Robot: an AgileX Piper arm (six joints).
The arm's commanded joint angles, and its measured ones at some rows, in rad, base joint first. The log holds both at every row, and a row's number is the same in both.
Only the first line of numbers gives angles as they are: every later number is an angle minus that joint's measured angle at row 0.
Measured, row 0: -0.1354, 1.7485, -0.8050, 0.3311, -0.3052, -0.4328
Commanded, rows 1 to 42: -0.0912, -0.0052, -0.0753, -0.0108, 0.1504, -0.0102; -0.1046, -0.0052, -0.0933, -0.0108, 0.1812, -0.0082; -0.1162, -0.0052, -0.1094, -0.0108, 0.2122, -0.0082; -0.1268, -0.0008, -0.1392, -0.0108, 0.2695, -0.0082; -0.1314, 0.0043, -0.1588, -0.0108, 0.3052, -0.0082; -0.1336, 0.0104, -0.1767, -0.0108, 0.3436, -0.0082; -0.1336, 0.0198, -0.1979, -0.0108, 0.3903, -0.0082; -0.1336, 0.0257, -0.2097, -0.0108, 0.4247, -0.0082; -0.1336, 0.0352, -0.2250, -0.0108, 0.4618, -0.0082; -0.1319, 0.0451, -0.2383, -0.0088, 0.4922, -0.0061; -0.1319, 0.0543, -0.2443, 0.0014, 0.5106, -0.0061; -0.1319, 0.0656, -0.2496, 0.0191, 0.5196, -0.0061; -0.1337, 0.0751, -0.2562, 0.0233, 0.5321, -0.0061; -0.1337, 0.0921, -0.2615, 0.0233, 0.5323, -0.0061; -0.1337, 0.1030, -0.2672, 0.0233, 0.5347, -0.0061; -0.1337, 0.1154, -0.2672, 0.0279, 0.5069, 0.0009; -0.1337, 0.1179, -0.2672, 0.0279, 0.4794, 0.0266; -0.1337, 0.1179, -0.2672, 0.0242, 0.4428, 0.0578; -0.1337, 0.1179, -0.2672, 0.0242, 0.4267, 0.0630; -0.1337, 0.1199, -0.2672, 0.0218, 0.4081, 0.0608; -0.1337, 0.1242, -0.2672, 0.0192, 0.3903, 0.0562; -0.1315, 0.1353, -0.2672, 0.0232, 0.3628, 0.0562; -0.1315, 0.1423, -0.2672, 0.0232, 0.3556, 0.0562; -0.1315, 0.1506, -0.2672, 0.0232, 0.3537, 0.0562; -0.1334, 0.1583, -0.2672, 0.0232, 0.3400, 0.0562; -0.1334, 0.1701, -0.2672, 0.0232, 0.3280, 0.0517; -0.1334, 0.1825, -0.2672, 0.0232, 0.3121, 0.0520; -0.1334, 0.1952, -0.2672, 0.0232, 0.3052, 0.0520; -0.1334, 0.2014, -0.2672, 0.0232, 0.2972, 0.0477; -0.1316, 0.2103, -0.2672, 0.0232, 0.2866, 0.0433; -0.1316, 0.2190, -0.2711, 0.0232, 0.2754, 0.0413; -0.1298, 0.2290, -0.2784, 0.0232, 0.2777, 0.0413; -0.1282, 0.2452, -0.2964, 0.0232, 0.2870, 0.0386; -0.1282, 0.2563, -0.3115, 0.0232, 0.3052, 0.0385; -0.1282, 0.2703, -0.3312, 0.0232, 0.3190, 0.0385; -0.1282, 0.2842, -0.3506, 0.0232, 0.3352, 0.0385; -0.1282, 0.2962, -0.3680, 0.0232, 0.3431, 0.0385; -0.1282, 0.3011, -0.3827, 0.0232, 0.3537, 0.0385; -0.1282, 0.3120, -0.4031, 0.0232, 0.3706, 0.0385; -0.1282, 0.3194, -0.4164, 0.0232, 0.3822, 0.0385; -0.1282, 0.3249, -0.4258, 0.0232, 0.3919, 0.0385; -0.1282, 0.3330, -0.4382, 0.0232, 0.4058, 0.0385
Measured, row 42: -0.1307, 0.3103, -0.3928, 0.0224, 0.3656, 0.0456
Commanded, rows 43 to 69: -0.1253, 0.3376, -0.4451, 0.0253, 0.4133, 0.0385; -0.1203, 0.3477, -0.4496, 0.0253, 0.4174, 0.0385; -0.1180, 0.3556, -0.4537, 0.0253, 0.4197, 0.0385; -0.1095, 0.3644, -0.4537, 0.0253, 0.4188, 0.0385; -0.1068, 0.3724, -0.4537, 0.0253, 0.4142, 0.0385; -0.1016, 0.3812, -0.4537, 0.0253, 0.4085, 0.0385; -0.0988, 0.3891, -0.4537, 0.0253, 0.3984, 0.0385; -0.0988, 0.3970, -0.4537, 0.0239, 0.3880, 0.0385; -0.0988, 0.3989, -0.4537, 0.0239, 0.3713, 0.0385; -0.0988, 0.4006, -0.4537, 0.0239, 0.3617, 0.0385; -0.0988, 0.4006, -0.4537, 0.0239, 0.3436, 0.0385; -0.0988, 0.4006, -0.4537, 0.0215, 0.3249, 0.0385; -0.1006, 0.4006, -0.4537, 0.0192, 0.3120, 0.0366; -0.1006, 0.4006, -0.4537, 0.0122, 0.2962, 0.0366; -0.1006, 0.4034, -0.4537, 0.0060, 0.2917, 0.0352; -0.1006, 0.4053, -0.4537, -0.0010, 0.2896, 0.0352; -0.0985, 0.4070, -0.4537, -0.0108, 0.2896, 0.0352; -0.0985, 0.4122, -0.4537, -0.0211, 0.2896, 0.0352; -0.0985, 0.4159, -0.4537, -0.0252, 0.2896, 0.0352; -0.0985, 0.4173, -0.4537, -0.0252, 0.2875, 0.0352; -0.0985, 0.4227, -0.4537, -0.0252, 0.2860, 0.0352; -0.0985, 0.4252, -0.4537, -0.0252, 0.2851, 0.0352; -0.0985, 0.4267, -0.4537, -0.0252, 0.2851, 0.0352; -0.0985, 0.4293, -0.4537, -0.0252, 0.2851, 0.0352; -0.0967, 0.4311, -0.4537, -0.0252, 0.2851, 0.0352; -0.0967, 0.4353, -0.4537, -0.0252, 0.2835, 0.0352; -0.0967, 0.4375, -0.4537, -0.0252, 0.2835, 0.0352
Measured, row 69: -0.0976, 0.4281, -0.4465, -0.0181, 0.2959, 0.0415
